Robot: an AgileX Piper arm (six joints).
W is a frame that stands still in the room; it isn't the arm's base.
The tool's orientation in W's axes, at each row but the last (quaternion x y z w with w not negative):
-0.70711, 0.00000, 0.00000, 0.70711
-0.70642, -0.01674, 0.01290, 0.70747
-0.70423, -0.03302, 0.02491, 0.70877
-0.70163, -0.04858, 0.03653, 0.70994
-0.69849, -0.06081, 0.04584, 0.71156
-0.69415, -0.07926, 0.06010, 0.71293
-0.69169, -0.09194, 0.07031, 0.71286
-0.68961, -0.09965, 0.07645, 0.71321
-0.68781, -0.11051, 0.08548, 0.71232
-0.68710, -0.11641, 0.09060, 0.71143
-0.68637, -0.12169, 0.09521, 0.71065
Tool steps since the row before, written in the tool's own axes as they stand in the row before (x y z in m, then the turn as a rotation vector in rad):
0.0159, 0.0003, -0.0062, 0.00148, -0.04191, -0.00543
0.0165, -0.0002, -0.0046, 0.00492, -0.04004, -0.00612
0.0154, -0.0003, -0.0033, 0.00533, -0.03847, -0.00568
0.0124, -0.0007, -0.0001, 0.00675, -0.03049, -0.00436
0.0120, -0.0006, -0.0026, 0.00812, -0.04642, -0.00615
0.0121, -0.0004, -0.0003, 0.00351, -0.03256, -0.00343
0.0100, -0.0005, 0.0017, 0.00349, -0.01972, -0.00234
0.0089, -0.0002, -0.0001, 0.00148, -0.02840, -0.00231
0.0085, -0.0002, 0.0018, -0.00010, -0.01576, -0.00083
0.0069, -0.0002, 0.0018, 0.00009, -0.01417, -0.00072
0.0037, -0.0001, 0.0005, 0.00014, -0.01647, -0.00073
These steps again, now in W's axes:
0.0159, -0.0062, -0.0003, 0.00148, -0.00543, 0.04191
0.0167, -0.0039, 0.0003, 0.00496, -0.00597, 0.04006
0.0156, -0.0020, 0.0005, 0.00535, -0.00549, 0.03850
0.0123, 0.0014, 0.0009, 0.00673, -0.00391, 0.03056
0.0122, -0.0008, 0.0008, 0.00804, -0.00579, 0.04648
0.0119, 0.0021, 0.0008, 0.00332, -0.00362, 0.03256
0.0093, 0.0039, 0.0009, 0.00340, -0.00214, 0.01976
0.0086, 0.0021, 0.0005, 0.00120, -0.00293, 0.02836
0.0077, 0.0040, 0.0006, -0.00034, -0.00144, 0.01571
0.0061, 0.0037, 0.0005, -0.00015, -0.00122, 0.01414
0.0034, 0.0016, 0.0003, -0.00017, -0.00131, 0.01643

